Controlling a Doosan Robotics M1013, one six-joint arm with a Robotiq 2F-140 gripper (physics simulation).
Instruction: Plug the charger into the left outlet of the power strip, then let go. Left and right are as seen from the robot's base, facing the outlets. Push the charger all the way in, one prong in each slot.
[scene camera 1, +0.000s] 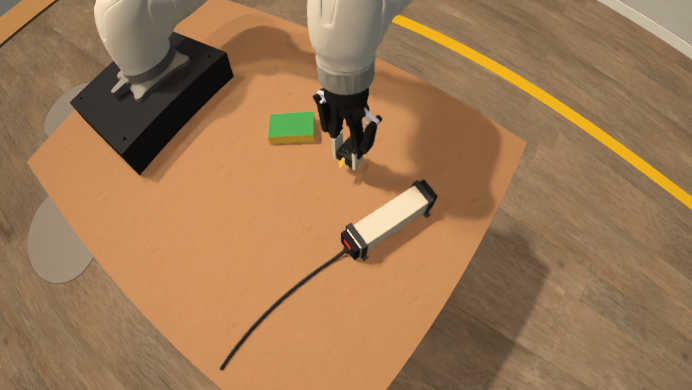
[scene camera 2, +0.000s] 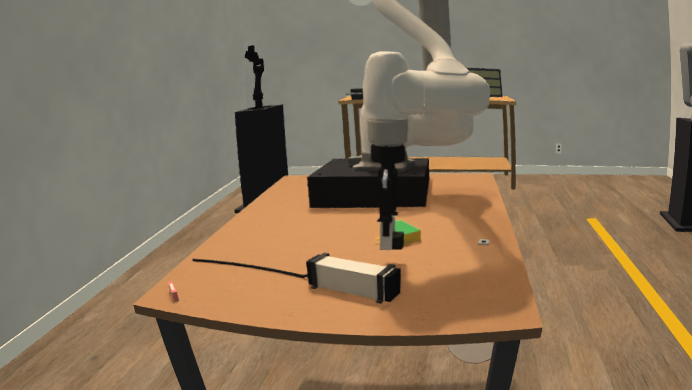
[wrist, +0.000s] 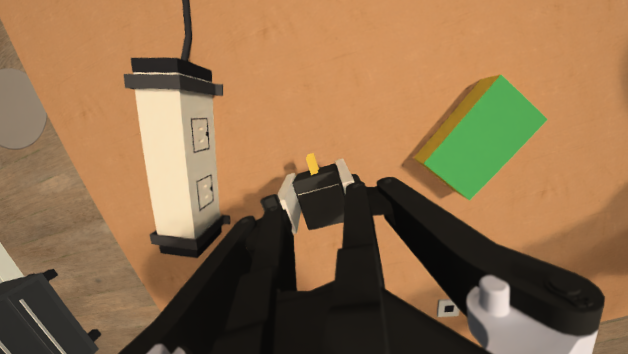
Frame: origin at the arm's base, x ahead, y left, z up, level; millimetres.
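Where they show: gripper, fingertip midpoint: (scene camera 1: 347, 159) (scene camera 2: 387, 246) (wrist: 318, 179); arm's base, origin of the base link: (scene camera 1: 152, 69).
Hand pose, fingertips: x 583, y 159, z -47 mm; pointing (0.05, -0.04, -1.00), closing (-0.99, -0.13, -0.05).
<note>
Things, the pixels of their top centre, and the offset from my fingertips. "*": a spot on its surface instead. Level surfaces: height alone.
- charger, middle of its top: (wrist: 319, 194) (scene camera 1: 348, 150) (scene camera 2: 389, 234) dx -1, dy +5, dz +29 mm
- power strip, middle of its top: (wrist: 162, 169) (scene camera 1: 391, 213) (scene camera 2: 351, 263) dx +146, dy -36, dz +18 mm
- yellow block, middle of its top: (wrist: 485, 141) (scene camera 1: 290, 124) (scene camera 2: 399, 227) dx -165, dy -10, dz -15 mm
- table, its level: dz -43 mm
- black cable, surface spot: (scene camera 1: 280, 300) (scene camera 2: 255, 266) * dx +101, dy -300, dz -36 mm
- small grey square, surface spot: (wrist: 442, 308) (scene camera 2: 483, 242) * dx -138, dy +223, dz -40 mm
- pink piece, middle of its top: (scene camera 2: 172, 286) dx +311, dy -418, dz -20 mm
The charger (scene camera 1: 346, 152) (scene camera 2: 398, 240) (wrist: 322, 205) is a black block with yellow prongs. My gripper (scene camera 1: 345, 153) (scene camera 2: 387, 240) (wrist: 318, 179) is shut on it, with a light pad on each side, and holds it above the table. In the wrist view the prongs point to the top, not toward the outlets. The power strip (scene camera 1: 392, 216) (scene camera 2: 347, 277) (wrist: 165, 160) is a cream bar with black ends, apart from the charger. Its side with two outlets (wrist: 200, 135) (wrist: 205, 192) faces the gripper's side in the wrist view. The outlets are hidden in both scene views.
A green and yellow block (scene camera 1: 291, 125) (scene camera 2: 407, 229) (wrist: 485, 137) lies on the table (scene camera 1: 200, 225) near the gripper. A black cable (scene camera 1: 280, 300) (scene camera 2: 250, 267) runs from the strip. A small grey square (scene camera 2: 483, 242) (wrist: 442, 308) and a pink piece (scene camera 2: 173, 291) also lie on the table.
</note>
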